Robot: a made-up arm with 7 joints. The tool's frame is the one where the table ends. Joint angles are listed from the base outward.
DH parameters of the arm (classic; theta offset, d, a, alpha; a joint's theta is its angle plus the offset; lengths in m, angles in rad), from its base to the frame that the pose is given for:
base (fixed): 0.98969 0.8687 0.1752 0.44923
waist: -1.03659 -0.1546 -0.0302 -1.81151
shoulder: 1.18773 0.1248 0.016 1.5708
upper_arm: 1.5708 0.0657 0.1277 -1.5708
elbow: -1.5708 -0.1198 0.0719 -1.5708
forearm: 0 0.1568 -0.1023 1.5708
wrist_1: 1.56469 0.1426 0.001 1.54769
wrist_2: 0 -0.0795 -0.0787 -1.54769
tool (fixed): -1.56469 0.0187 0 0
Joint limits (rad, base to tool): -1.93..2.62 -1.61..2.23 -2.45..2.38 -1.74..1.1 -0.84..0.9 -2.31..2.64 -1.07..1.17
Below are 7 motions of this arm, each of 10 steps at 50 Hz.
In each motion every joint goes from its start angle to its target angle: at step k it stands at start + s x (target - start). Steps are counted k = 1, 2, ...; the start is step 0. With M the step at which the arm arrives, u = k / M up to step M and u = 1 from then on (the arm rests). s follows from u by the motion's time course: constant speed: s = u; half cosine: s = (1 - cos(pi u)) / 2; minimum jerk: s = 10 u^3 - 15 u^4 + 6 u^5.
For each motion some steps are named. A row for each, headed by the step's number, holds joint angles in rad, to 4 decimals.
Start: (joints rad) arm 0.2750 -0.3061 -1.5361 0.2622 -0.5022 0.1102 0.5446
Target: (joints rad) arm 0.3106 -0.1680 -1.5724 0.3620 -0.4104 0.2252 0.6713
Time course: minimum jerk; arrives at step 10
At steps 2, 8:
2: 0.2771 -0.2981 -1.5382 0.2680 -0.4969 0.1169 0.5519
8: 0.3085 -0.1760 -1.5703 0.3562 -0.4157 0.2185 0.6640

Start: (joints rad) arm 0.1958 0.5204 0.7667 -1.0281 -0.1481 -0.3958 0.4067
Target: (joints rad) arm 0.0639 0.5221 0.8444 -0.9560 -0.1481 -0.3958 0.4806
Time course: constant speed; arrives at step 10
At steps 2, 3, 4, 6, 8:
2: 0.1694 0.5207 0.7822 -1.0137 -0.1481 -0.3958 0.4215
3: 0.1562 0.5209 0.7900 -1.0065 -0.1481 -0.3958 0.4289
4: 0.1430 0.5211 0.7978 -0.9993 -0.1481 -0.3958 0.4363
6: 0.1167 0.5214 0.8133 -0.9848 -0.1481 -0.3958 0.4510
8: 0.0903 0.5218 0.8289 -0.9704 -0.1481 -0.3958 0.4658

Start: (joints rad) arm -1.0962 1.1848 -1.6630 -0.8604 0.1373 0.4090 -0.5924
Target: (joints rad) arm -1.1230 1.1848 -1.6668 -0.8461 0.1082 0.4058 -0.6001
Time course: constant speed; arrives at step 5
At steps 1, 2, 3, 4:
1: -1.1016 1.1848 -1.6638 -0.8575 0.1315 0.4084 -0.5939
2: -1.1069 1.1848 -1.6645 -0.8547 0.1257 0.4077 -0.5955
3: -1.1123 1.1848 -1.6653 -0.8518 0.1198 0.4071 -0.5970
4: -1.1176 1.1848 -1.6660 -0.8490 0.1140 0.4064 -0.5986

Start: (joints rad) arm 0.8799 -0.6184 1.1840 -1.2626 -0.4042 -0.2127 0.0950
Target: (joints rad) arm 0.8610 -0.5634 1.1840 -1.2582 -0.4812 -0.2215 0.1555
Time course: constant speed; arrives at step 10
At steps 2, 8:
2: 0.8761 -0.6074 1.1840 -1.2617 -0.4196 -0.2145 0.1071
8: 0.8648 -0.5744 1.1840 -1.2591 -0.4658 -0.2197 0.1434

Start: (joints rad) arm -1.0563 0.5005 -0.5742 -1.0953 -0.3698 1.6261 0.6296
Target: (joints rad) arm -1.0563 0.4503 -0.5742 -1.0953 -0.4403 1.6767 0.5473
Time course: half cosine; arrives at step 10
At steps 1, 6, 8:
1: -1.0563 0.4993 -0.5742 -1.0953 -0.3715 1.6273 0.6276
6: -1.0563 0.4676 -0.5742 -1.0953 -0.4159 1.6592 0.5757
8: -1.0563 0.4551 -0.5742 -1.0953 -0.4336 1.6719 0.5552

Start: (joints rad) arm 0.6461 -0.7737 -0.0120 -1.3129 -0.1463 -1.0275 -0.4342
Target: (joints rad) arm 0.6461 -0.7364 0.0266 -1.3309 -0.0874 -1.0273 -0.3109
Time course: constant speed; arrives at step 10
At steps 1, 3, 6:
1: 0.6461 -0.7700 -0.0081 -1.3147 -0.1404 -1.0275 -0.4219
3: 0.6461 -0.7625 -0.0004 -1.3183 -0.1286 -1.0274 -0.3972
6: 0.6461 -0.7513 0.0112 -1.3237 -0.1110 -1.0274 -0.3602

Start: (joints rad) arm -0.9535 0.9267 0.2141 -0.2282 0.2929 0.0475 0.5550
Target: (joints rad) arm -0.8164 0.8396 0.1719 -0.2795 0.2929 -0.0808 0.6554
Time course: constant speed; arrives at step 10
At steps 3, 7, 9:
3: -0.9124 0.9006 0.2014 -0.2436 0.2929 0.0090 0.5851
7: -0.8575 0.8657 0.1846 -0.2641 0.2929 -0.0423 0.6253
9: -0.8301 0.8483 0.1761 -0.2744 0.2929 -0.0680 0.6454

